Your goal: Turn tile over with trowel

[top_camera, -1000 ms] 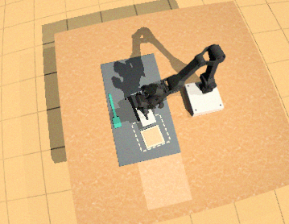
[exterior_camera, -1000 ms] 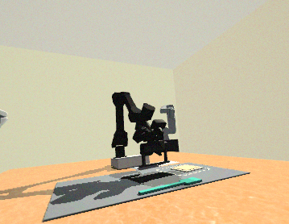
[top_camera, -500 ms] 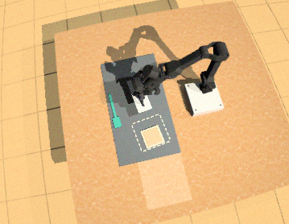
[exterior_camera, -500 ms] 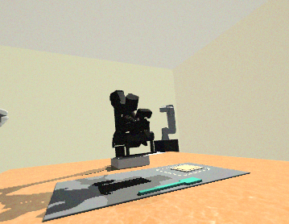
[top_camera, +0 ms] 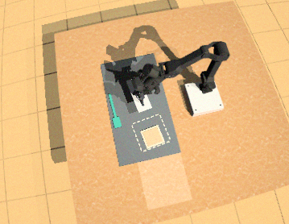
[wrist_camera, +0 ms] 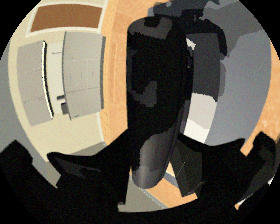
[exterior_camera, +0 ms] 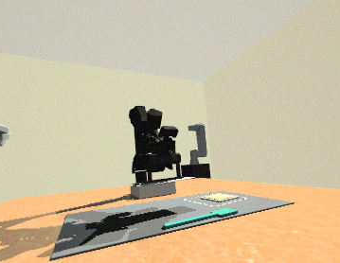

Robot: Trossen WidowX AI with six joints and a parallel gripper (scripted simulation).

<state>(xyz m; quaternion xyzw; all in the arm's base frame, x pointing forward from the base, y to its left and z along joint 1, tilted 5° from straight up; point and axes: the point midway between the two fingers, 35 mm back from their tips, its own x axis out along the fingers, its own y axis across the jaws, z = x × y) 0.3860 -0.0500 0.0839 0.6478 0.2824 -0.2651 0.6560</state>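
Right now my gripper tip is 13 cm short of the teal flat tool, 1 cm to the right of it and 13 cm above it. The rest, counted from my gripper tip: tile: 2 cm behind, 21 cm to the left, 13 cm below; small trowel: 2 cm behind, 1 cm below; grey mat: 1 cm behind, 1 cm to the left, 16 cm below.
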